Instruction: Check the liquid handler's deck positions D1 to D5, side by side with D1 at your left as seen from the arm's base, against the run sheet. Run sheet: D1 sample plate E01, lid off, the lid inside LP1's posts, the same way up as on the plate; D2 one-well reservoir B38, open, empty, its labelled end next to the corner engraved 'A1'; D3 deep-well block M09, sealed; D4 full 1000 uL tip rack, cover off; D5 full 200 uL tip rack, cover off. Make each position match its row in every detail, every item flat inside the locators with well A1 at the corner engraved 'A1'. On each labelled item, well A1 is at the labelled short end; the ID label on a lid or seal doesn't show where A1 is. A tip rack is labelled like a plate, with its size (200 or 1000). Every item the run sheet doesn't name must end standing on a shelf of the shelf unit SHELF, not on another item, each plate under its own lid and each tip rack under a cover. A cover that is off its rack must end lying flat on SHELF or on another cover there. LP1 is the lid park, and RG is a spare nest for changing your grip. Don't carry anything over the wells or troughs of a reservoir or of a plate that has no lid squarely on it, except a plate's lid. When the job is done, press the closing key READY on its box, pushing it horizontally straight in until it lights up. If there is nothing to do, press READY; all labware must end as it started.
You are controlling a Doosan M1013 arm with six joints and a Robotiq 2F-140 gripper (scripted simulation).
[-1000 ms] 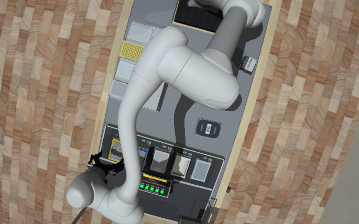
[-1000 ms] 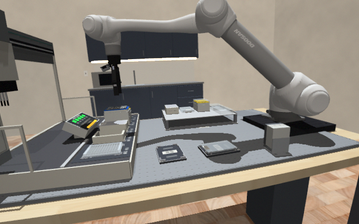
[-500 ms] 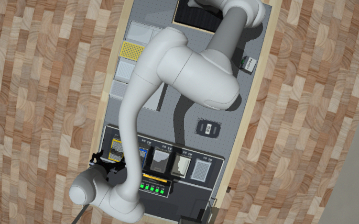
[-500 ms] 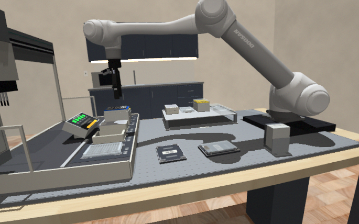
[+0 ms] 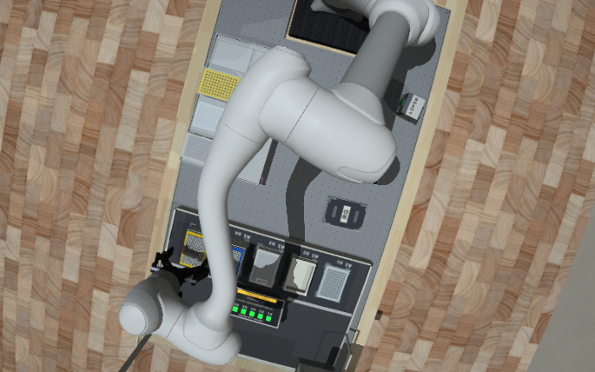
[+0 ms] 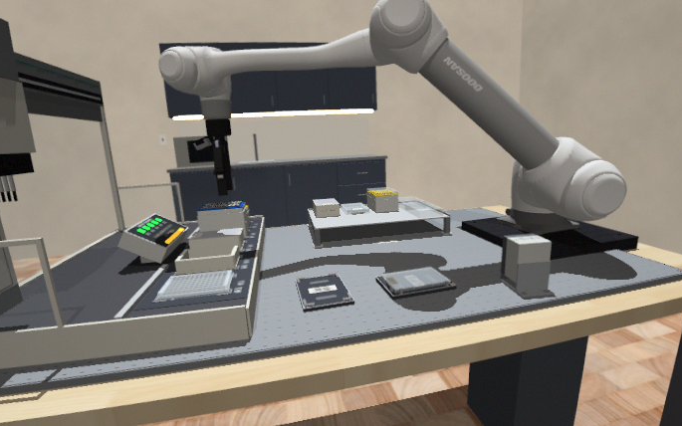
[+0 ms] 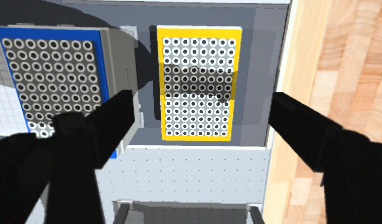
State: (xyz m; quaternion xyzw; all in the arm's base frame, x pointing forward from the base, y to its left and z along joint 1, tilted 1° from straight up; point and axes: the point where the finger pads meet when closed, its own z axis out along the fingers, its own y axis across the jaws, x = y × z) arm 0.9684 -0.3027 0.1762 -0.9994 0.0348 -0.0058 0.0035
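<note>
My hand is 1 cm past the yellow-framed tip rack and 9 cm above it. The rest, counted from my hand: cream reservoir 2 cm ahead, 37 cm to the left, 13 cm below; clear sample plate 3 cm ahead, 50 cm to the left, 13 cm below; blue-framed tip rack 12 cm to the left, 7 cm below.
</note>
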